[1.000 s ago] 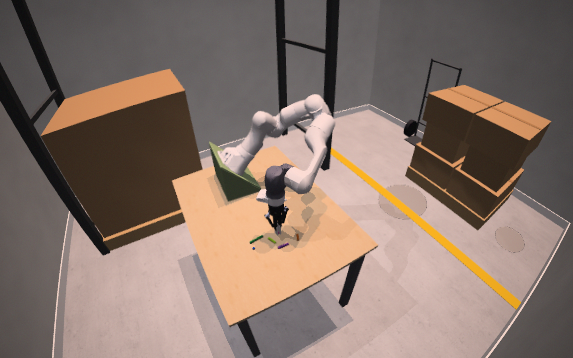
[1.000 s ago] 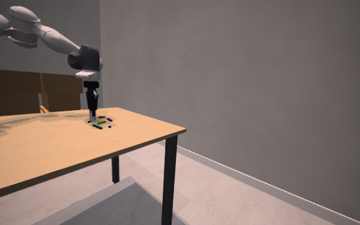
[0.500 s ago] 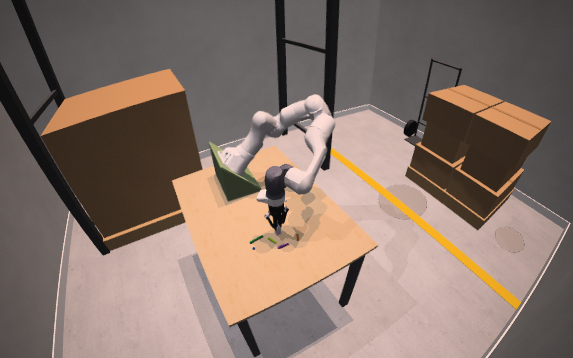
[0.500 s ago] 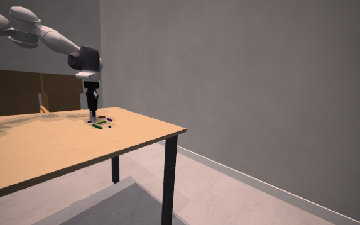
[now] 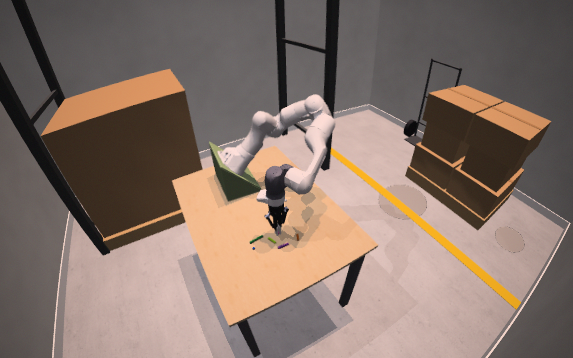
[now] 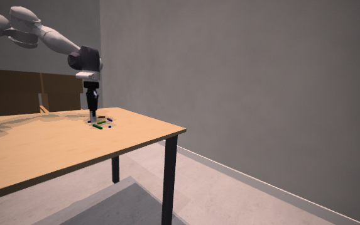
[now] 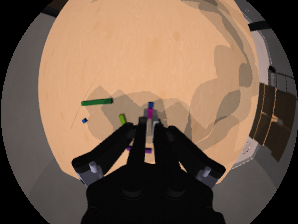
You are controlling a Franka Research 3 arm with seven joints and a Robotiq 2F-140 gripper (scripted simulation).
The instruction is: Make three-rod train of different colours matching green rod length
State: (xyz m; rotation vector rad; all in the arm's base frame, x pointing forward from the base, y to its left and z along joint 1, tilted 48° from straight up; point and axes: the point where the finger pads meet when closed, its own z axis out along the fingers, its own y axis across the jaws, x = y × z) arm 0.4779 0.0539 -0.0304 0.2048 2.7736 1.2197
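Now: hand 1 cm past the magenta rod and 3 cm above it. The rest, counted from my hand: orange rod 8 cm ahead, 7 cm to the left, 3 cm below; then lime rod 2 cm ahead, 5 cm to the right, 3 cm below; then purple rod 9 cm ahead, 2 cm to the right, 3 cm below.
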